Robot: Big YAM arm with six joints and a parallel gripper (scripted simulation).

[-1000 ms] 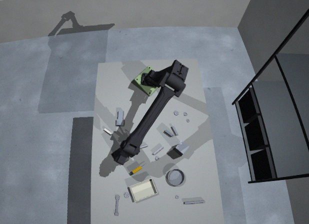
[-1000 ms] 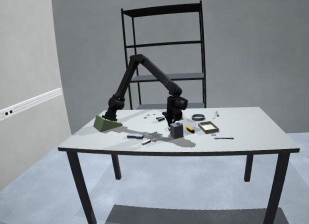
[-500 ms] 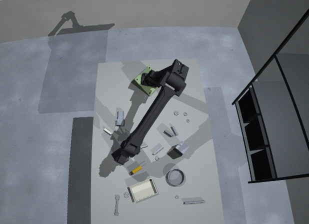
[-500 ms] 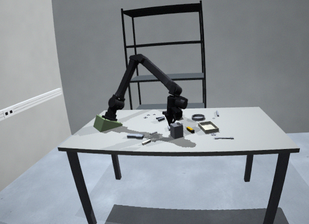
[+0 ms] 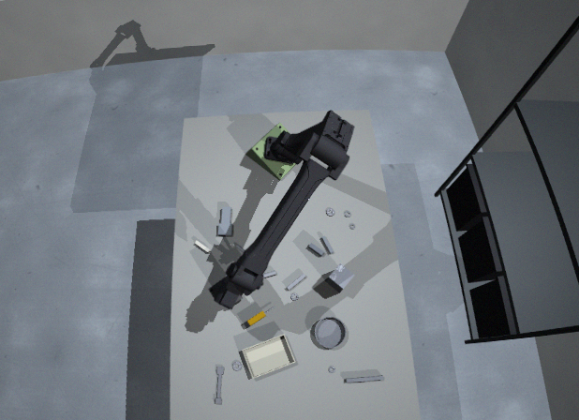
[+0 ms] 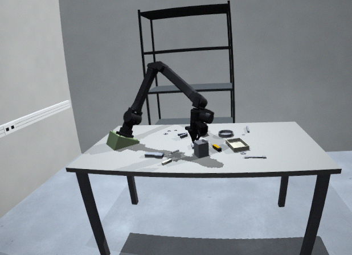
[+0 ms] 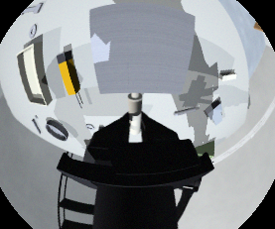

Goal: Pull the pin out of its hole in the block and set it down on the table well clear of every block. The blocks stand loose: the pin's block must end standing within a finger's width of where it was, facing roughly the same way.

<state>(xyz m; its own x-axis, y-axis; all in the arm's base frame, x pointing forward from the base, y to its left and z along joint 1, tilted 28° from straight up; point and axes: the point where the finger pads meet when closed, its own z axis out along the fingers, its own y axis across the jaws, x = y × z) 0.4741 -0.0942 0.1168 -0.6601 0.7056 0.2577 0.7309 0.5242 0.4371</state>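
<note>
Now: hand 50 mm short of the grey block, 60 mm to the left of it and 10 mm above it. Also, from my hand: pale pin 20 mm ahead, 20 mm to the right; then white bar 100 mm behind, 190 mm to the right, 40 mm below; then shallow cream tray 240 mm ahead, 80 mm to the left, 40 mm below.
</note>
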